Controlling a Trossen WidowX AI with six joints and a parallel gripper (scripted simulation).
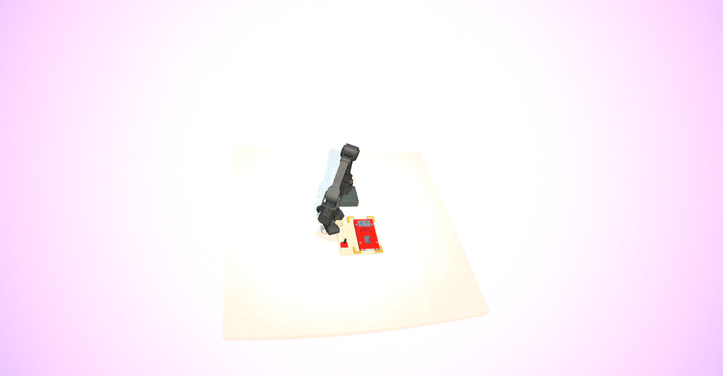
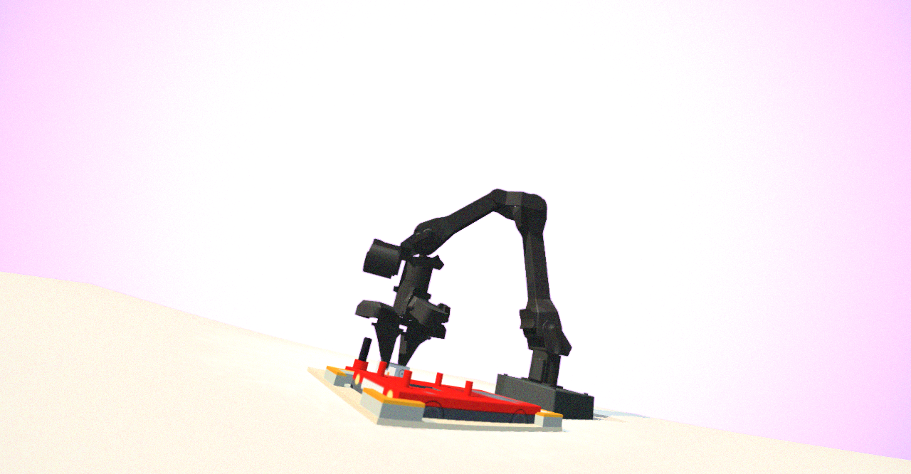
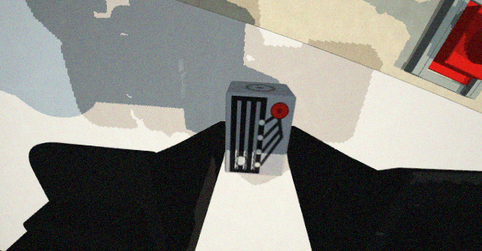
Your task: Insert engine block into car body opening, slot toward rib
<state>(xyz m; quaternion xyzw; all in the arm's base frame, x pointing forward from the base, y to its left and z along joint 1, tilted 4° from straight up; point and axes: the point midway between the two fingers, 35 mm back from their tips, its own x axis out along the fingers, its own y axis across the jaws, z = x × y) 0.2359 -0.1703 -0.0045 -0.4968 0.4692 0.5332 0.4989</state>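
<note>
Now: gripper tip 17 cm to the right of the beige base plate, 7 cm short of it and 1 cm above it. From my gripper tip the other things lie so: engine block 1 cm below; black peg 11 cm ahead, 6 cm to the left, 1 cm above.
</note>
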